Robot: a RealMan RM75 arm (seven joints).
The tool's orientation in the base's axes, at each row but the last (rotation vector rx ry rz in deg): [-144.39 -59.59 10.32]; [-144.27 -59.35 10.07]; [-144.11 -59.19 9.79]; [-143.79 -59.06 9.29]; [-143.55 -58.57 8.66]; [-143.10 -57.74 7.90]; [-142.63 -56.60 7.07]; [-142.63 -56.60 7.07]
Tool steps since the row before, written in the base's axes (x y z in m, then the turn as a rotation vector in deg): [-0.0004 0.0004 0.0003 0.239 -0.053 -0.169]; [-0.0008 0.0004 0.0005 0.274 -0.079 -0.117]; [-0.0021 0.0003 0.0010 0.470 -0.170 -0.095]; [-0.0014 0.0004 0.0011 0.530 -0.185 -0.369]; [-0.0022 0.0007 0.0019 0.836 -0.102 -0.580]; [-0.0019 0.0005 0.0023 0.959 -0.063 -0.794]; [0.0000 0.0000 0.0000 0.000 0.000 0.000]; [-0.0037 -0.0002 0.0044 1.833 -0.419 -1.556]
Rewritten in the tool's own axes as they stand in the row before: [0.0000 -0.0006 0.0000 0.128 0.259 0.073]; [-0.0003 -0.0010 -0.0001 0.137 0.276 0.008]; [-0.0013 -0.0020 -0.0003 0.215 0.451 -0.094]; [-0.0007 -0.0016 -0.0005 0.234 0.616 0.133]; [-0.0010 -0.0027 -0.0009 0.499 0.849 0.274]; [-0.0009 -0.0025 -0.0014 0.600 0.996 0.449]; [0.0000 0.0000 0.0000 0.000 0.000 0.000]; [-0.0025 -0.0042 -0.0031 0.945 2.111 0.780]
